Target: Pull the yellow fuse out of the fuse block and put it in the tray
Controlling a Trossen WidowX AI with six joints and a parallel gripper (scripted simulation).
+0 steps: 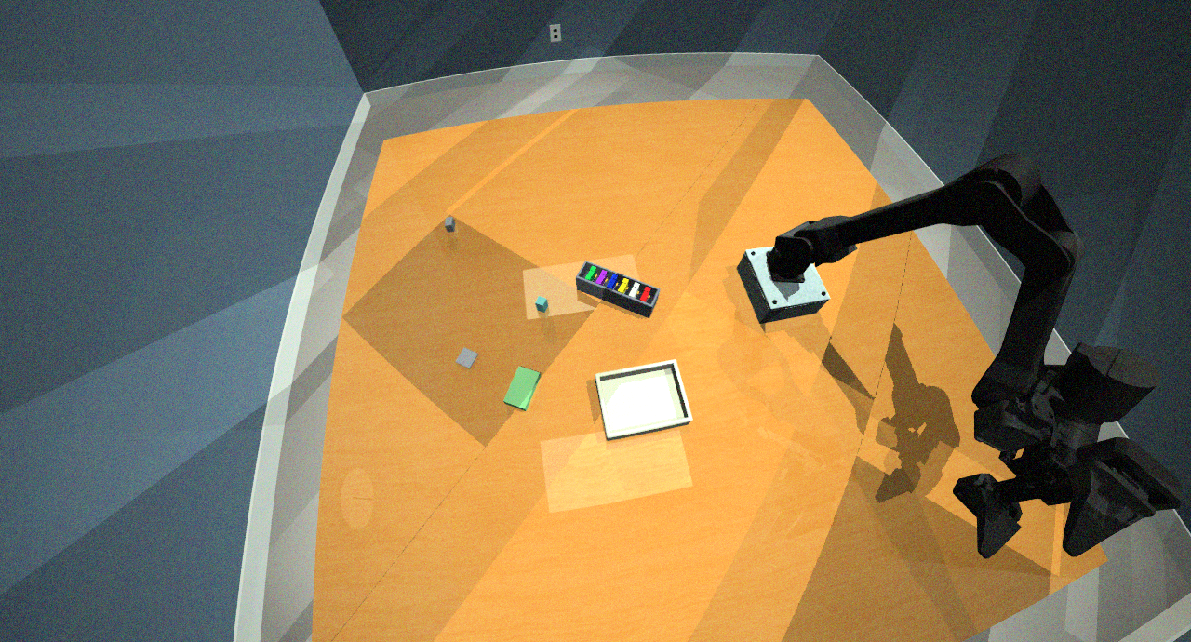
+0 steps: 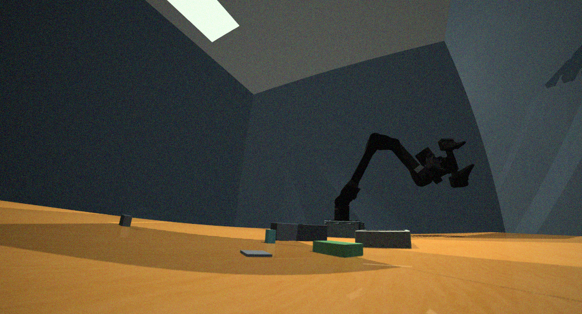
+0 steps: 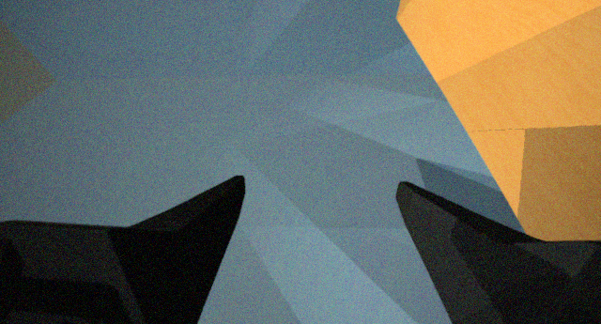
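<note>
The yellow fuse is 36 cm ahead of my gripper tip, 42 cm to the right of it and 24 cm below it. Also, from my gripper tip: white tray (33 cm ahead, 23 cm to the right, 26 cm below); green flat block (52 cm ahead, 24 cm to the right, 26 cm below); teal cube (50 cm ahead, 39 cm to the right, 26 cm below).
</note>
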